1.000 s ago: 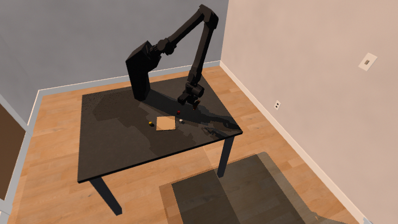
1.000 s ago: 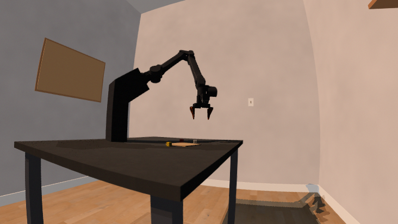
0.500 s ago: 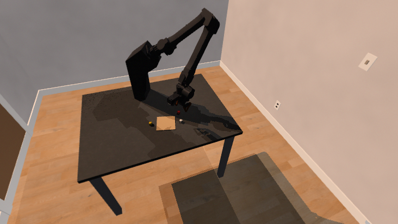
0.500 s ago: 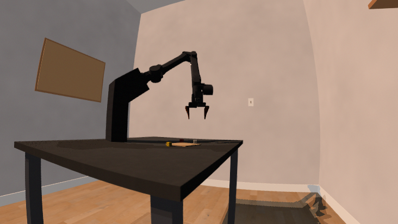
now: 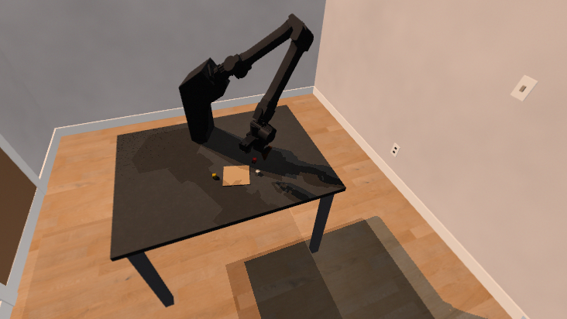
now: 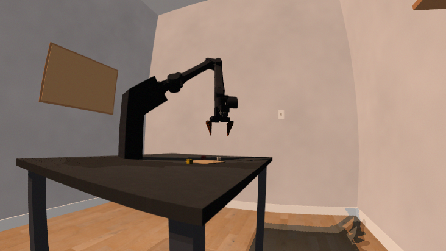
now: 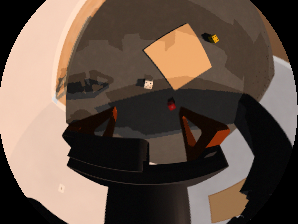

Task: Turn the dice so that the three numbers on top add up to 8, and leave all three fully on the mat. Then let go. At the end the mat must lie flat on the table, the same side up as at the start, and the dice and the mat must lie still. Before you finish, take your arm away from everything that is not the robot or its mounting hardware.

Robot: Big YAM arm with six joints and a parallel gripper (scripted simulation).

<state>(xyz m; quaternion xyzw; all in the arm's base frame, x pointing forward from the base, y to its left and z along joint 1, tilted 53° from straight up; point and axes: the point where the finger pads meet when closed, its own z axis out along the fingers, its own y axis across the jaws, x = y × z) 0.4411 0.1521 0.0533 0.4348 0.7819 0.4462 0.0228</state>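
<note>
The white die lies 130 mm below my hand. Round my hand: yellow die: 20 mm behind, 230 mm to the right, 130 mm below; tan mat: 10 mm behind, 110 mm to the right, 140 mm below; red die: 100 mm behind, 130 mm below.
</note>
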